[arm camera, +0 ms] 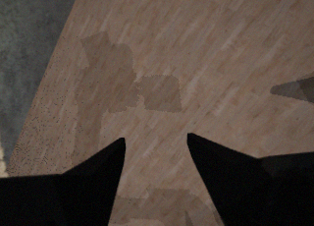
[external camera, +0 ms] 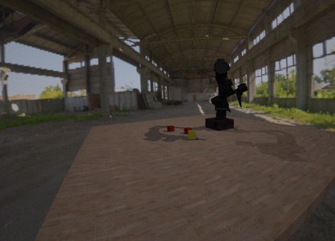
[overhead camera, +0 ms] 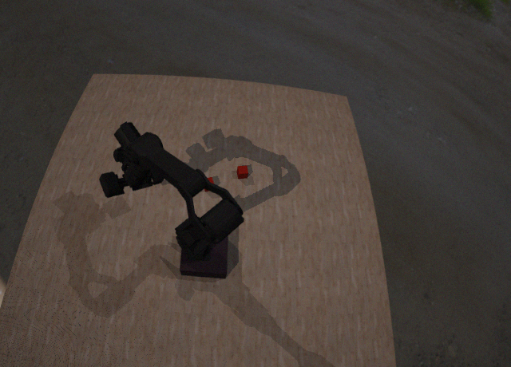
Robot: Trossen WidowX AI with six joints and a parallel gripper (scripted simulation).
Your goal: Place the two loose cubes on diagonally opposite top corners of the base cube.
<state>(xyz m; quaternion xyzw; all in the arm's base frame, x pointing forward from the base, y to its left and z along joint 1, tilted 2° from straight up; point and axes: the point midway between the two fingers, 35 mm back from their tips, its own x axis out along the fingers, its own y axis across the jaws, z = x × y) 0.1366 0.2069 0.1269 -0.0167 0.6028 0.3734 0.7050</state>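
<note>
My gripper tip is now 16 cm to the left of the yellow cube, 16 cm short of it and 13 cm above it.
</note>
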